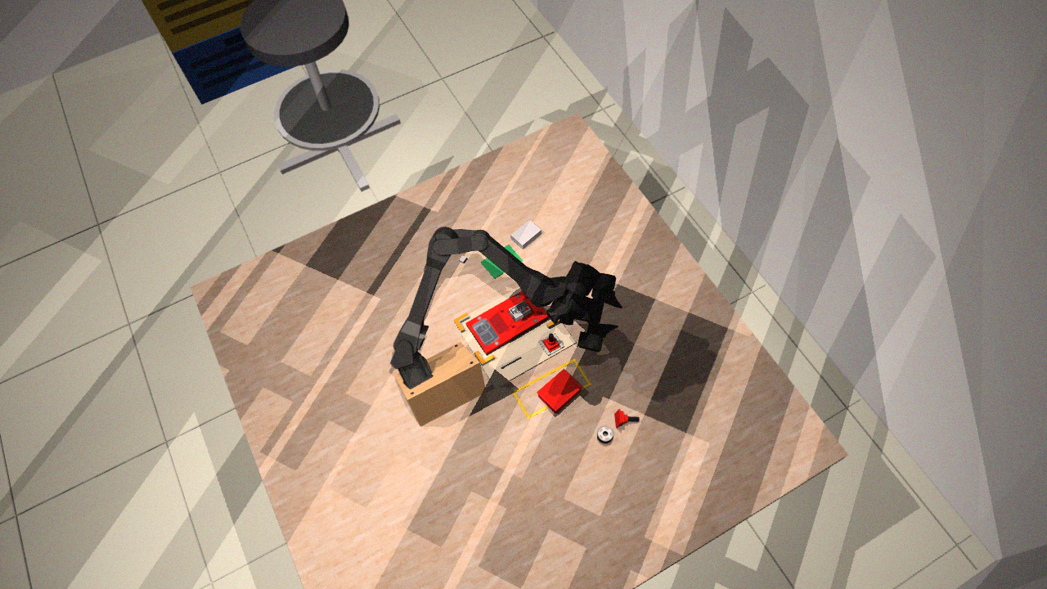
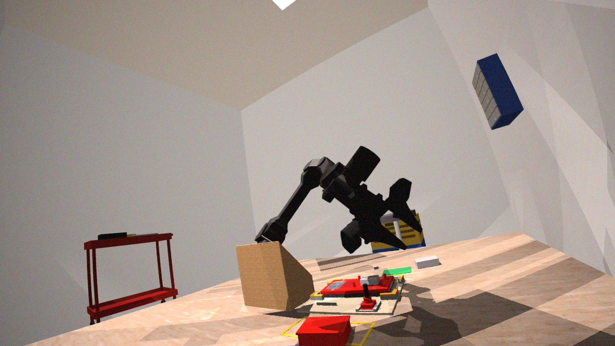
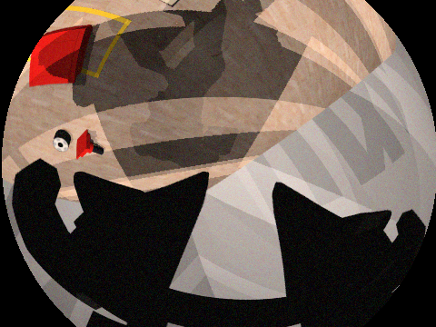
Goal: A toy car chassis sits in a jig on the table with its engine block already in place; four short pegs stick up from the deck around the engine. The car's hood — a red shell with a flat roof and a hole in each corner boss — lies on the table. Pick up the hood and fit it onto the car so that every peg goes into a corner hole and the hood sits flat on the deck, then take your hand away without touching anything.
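My gripper tip is 20 cm past the red hood, 15 cm above it and 3 cm to the left of it. Also, from my gripper tip: wheel (19 cm to the right, 17 cm behind, 16 cm below); grey engine block (22 cm to the left, 16 cm behind, 14 cm below); jig plate (19 cm to the left, 19 cm behind, 15 cm below).
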